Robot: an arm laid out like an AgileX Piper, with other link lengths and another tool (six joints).
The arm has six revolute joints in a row. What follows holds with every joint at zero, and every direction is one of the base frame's.
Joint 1 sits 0.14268 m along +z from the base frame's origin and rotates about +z.
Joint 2 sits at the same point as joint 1 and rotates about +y.
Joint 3 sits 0.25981 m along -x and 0.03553 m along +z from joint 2 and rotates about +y.
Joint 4 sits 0.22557 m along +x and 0.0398 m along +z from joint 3 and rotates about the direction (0.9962, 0, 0.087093).
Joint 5 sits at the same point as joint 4 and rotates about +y.
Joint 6 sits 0.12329 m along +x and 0.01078 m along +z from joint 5 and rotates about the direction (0.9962, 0, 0.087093).
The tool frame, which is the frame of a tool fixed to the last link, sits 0.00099 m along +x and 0.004 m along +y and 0.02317 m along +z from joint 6; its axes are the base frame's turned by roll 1.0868, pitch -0.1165 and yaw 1.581 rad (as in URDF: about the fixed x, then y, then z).
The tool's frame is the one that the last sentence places.
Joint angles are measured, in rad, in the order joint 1, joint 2, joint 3, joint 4, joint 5, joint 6. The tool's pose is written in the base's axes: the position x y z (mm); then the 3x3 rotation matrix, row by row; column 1 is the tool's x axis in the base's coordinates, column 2 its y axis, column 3 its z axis. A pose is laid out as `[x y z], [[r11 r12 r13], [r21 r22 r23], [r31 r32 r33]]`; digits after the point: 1 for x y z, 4 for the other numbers.
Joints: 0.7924, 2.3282, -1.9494, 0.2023, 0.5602, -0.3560
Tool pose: [355.5 391.3 181.8], [[-0.7912 0.2856 0.5407], [0.6105 0.3184 0.7252], [0.0349 0.9039 -0.4263]]
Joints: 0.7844, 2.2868, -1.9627, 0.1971, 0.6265, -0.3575
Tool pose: [353.5 385.2 201.3], [[-0.7954 0.2880 0.5332], [0.6051 0.3286 0.7252], [0.0337 0.8995 -0.4356]]
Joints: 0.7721, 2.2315, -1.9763, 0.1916, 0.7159, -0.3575
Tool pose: [350.0 375.0 225.8], [[-0.7985 0.2969 0.5238], [0.6011 0.3433 0.7217], [0.0345 0.8911 -0.4526]]
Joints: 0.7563, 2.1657, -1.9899, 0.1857, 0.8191, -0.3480
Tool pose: [344.7 360.9 253.7], [[-0.7959 0.3144 0.5174], [0.6041 0.3549 0.7135], [0.0407 0.8804 -0.4724]]
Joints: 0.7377, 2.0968, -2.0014, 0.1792, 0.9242, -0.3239
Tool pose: [338.4 343.7 281.5], [[-0.7836 0.3431 0.5179], [0.6190 0.3587 0.6987], [0.0539 0.8681 -0.4935]]
